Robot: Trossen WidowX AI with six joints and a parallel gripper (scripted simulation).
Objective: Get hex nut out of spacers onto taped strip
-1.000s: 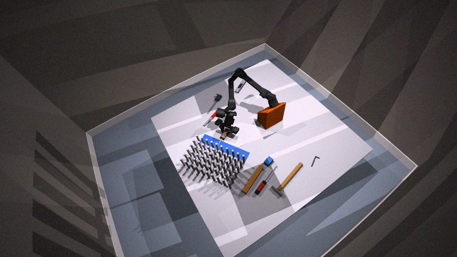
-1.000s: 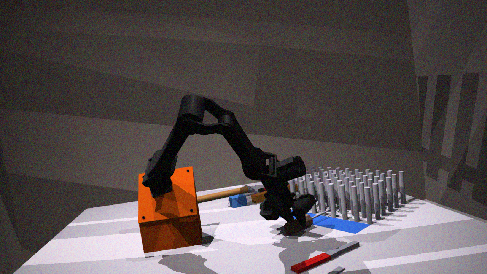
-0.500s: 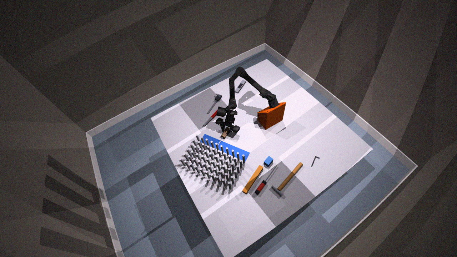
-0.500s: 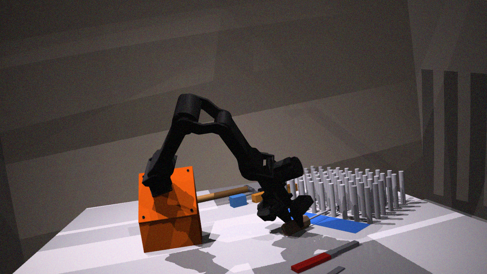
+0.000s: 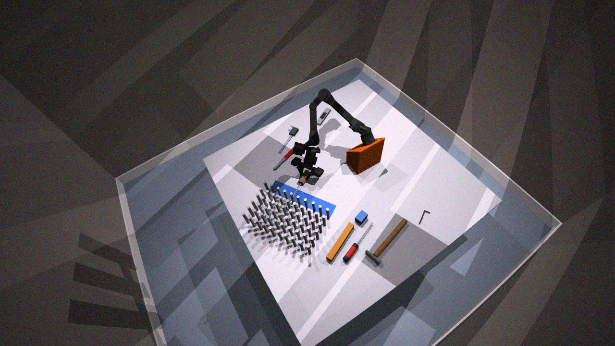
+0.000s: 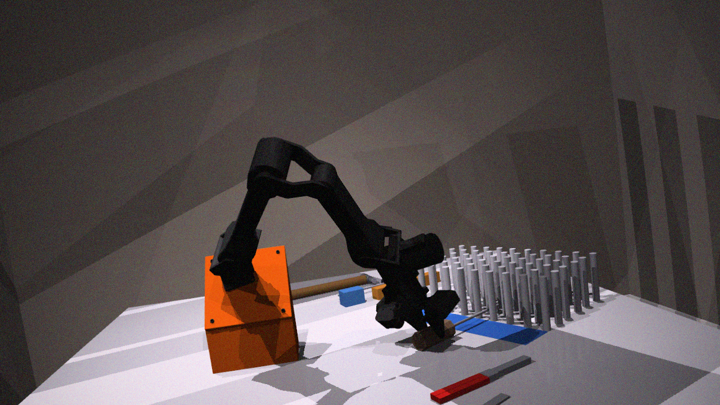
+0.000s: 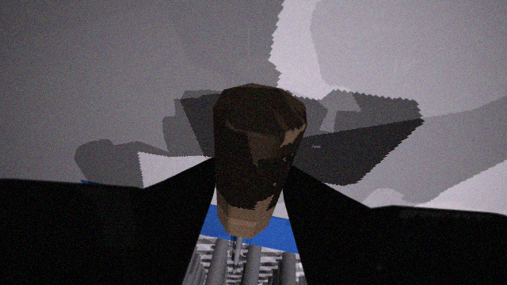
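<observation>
The blue taped strip is 9 cm to the left of my gripper tip, 9 cm ahead of it and 1 cm below it. Also, from my gripper tip: hex nut 19 cm ahead, 8 cm to the left, 1 cm below; orange bar 43 cm to the left, 11 cm ahead; blue block 40 cm to the left, 6 cm behind, 1 cm above.
</observation>
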